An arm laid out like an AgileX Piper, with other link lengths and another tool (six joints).
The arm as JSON. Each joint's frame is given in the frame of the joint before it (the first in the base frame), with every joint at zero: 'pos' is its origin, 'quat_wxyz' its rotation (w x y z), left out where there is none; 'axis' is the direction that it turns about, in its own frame. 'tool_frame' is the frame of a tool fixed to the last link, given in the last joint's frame.
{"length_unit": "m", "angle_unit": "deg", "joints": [
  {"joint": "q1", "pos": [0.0, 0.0, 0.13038], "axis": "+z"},
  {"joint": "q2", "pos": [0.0, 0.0, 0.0], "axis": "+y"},
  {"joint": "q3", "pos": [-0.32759, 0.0, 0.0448], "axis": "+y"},
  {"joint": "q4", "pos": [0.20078, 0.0, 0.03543], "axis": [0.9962, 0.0, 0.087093]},
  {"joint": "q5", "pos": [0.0, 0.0, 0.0], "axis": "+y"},
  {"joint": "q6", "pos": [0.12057, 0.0, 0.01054], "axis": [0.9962, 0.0, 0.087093]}
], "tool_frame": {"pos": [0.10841, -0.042, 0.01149], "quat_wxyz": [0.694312, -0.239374, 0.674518, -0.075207]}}
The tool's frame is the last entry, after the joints.
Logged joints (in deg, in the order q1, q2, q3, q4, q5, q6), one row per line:
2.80 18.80 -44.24 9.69 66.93 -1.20
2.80 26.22 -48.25 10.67 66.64 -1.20
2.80 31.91 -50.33 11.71 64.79 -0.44
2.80 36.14 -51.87 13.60 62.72 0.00
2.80 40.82 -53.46 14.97 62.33 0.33
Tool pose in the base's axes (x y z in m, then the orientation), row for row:
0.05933 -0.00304 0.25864 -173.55 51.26 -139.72
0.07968 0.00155 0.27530 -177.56 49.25 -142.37
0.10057 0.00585 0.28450 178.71 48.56 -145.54
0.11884 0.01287 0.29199 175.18 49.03 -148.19
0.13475 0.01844 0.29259 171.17 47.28 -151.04
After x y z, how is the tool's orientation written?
As angles about the fixed x, y, z axes (roll, pitch, yaw), in degrees.
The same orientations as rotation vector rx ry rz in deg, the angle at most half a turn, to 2 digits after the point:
-41.18 122.41 14.50
-41.26 125.08 16.81
-39.97 126.60 19.17
-38.75 126.72 21.92
-37.98 128.90 24.74

